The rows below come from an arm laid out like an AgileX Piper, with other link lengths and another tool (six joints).
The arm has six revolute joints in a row. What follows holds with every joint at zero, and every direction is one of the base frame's.
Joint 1 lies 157.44 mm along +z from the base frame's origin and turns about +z.
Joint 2 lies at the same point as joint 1 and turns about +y.
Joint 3 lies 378.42 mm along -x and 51.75 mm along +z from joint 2 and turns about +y.
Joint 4 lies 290.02 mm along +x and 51.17 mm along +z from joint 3 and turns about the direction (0.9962, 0, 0.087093).
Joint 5 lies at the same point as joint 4 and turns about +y.
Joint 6 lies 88.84 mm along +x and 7.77 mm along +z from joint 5 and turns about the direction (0.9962, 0, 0.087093).
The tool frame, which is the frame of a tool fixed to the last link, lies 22.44 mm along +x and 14 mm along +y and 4.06 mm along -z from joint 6; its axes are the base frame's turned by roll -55.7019, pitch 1.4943 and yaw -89.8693 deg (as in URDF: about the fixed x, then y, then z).
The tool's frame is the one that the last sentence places.
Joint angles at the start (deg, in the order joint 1, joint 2, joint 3, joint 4, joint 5, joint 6):
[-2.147 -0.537 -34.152 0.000 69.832 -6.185]
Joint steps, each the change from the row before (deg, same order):
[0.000 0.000 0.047 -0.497 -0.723 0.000]
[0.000 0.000 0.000 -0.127 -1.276 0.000]
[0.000 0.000 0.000 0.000 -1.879 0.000]
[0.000 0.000 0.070 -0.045 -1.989 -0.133]
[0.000 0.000 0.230 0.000 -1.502 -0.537]
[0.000 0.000 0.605 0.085 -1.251 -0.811]
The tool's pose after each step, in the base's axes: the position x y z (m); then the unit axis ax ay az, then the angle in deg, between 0 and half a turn. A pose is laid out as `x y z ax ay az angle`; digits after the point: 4 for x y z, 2 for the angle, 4 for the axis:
-0.0757 0.0152 0.3513 -0.5916 0.5489 -0.5905 122.86
-0.0743 0.0149 0.3534 -0.5870 0.5439 -0.5997 122.30
-0.0724 0.0149 0.3565 -0.5803 0.5368 -0.6125 121.32
-0.0704 0.0147 0.3595 -0.5740 0.5282 -0.6258 120.41
-0.0684 0.0146 0.3607 -0.5723 0.5190 -0.6349 119.93
-0.0658 0.0145 0.3594 -0.5746 0.5105 -0.6397 119.78

